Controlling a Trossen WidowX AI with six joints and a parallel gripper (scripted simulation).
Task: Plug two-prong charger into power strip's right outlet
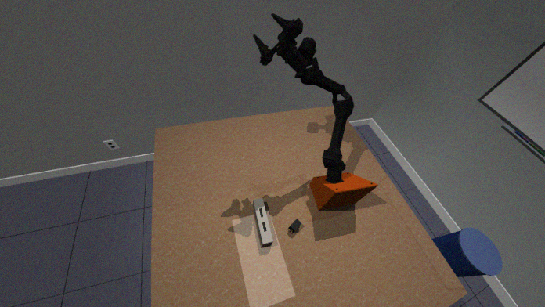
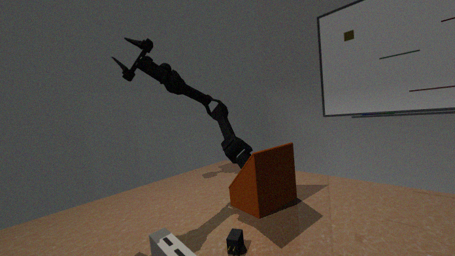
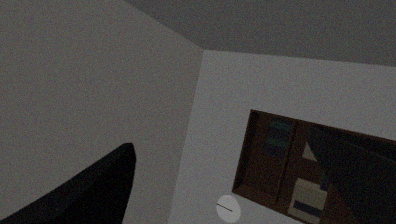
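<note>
The black two-prong charger is 64 cm below my gripper tip, 51 cm to the left of it and 6 cm behind it.
</note>
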